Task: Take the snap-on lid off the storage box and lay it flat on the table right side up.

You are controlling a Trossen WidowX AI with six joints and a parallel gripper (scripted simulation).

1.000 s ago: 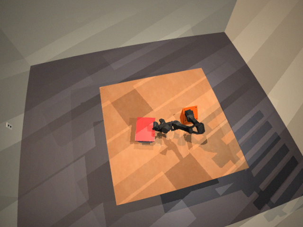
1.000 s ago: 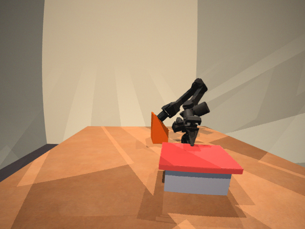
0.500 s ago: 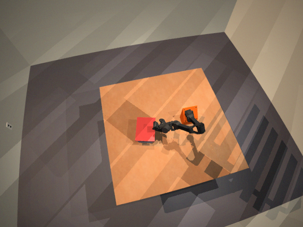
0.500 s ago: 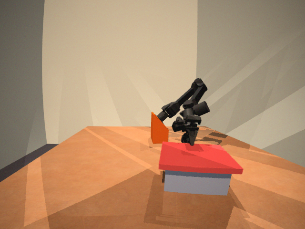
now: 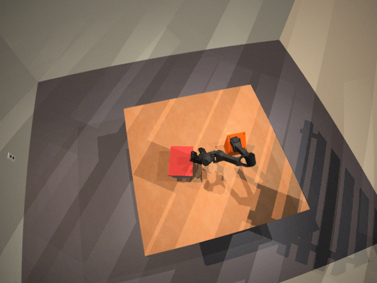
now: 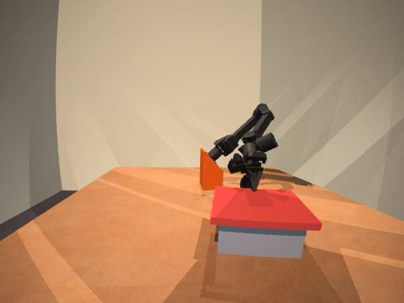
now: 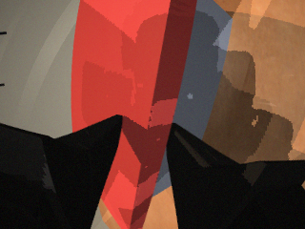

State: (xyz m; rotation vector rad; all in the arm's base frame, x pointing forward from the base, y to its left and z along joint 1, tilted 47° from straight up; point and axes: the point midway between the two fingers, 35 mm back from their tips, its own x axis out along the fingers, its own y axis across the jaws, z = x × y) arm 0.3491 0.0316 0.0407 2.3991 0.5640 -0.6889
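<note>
The red lid lies 7 cm ahead of my gripper tip and 2 cm to the right of it. Round my gripper tip: grey storage box: 7 cm ahead, 5 cm below, 2 cm to the right.
</note>
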